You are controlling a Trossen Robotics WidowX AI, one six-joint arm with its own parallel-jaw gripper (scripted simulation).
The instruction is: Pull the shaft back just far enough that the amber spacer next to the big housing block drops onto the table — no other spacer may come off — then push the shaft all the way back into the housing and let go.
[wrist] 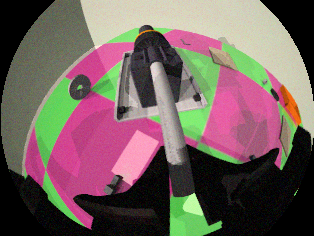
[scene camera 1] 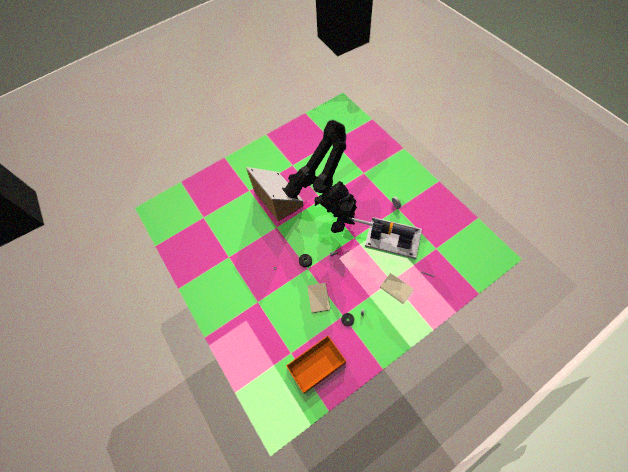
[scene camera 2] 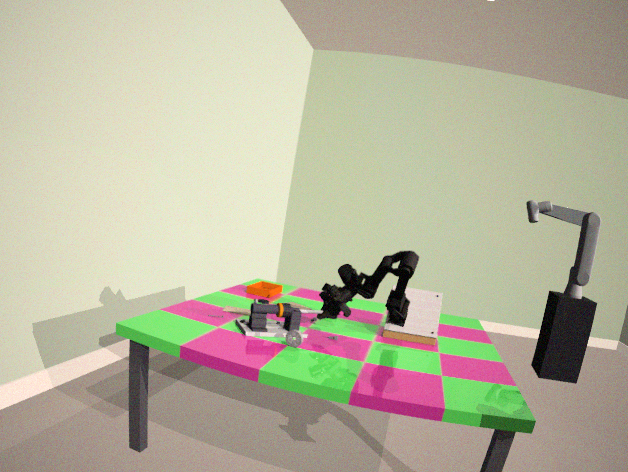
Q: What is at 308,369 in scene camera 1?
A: An orange tray.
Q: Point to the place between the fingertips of my gripper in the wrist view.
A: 172,148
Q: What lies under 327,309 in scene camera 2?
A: My gripper.
